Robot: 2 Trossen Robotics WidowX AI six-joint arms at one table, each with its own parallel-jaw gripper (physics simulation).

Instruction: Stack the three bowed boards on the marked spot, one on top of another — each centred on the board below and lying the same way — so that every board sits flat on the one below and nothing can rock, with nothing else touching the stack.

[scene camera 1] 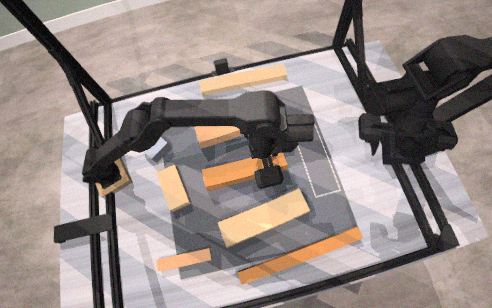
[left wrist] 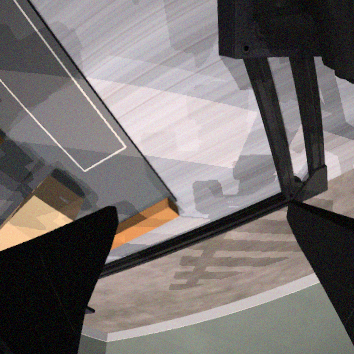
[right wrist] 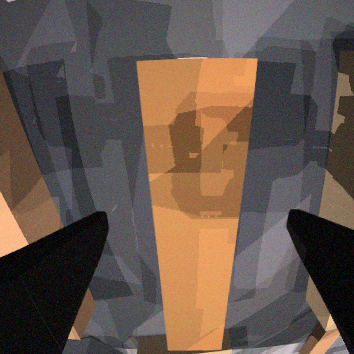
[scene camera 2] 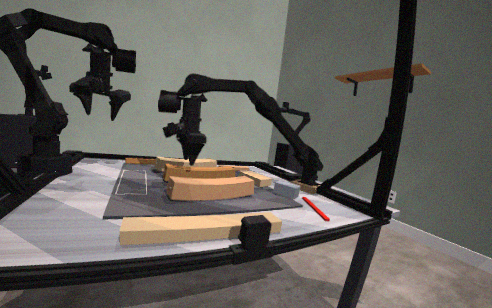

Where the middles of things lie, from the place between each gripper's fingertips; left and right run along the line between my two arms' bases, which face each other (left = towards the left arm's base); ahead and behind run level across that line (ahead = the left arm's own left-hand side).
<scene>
I see my right gripper 10 mm short of the dark orange bowed board (scene camera 1: 240, 171), 40 mm to the left of it and 40 mm above it. From my right hand the other things lie so: pale bowed board (scene camera 1: 258, 220): 150 mm ahead, 40 mm below; then tan bowed board (scene camera 2: 178, 188): 140 mm behind, 70 mm to the right, 40 mm below; then long orange strip (scene camera 1: 282, 262): 250 mm ahead, 80 mm to the left, 60 mm below.
My left gripper is now 190 mm short of the long orange strip, 220 mm to the left of it and 170 mm above it. From my left hand the other things lie so: pale bowed board: 90 mm ahead, 310 mm to the right, 150 mm below; tan bowed board: 200 mm behind, 370 mm to the right, 150 mm below; dark orange bowed board: 50 mm behind, 350 mm to the right, 150 mm below.
</scene>
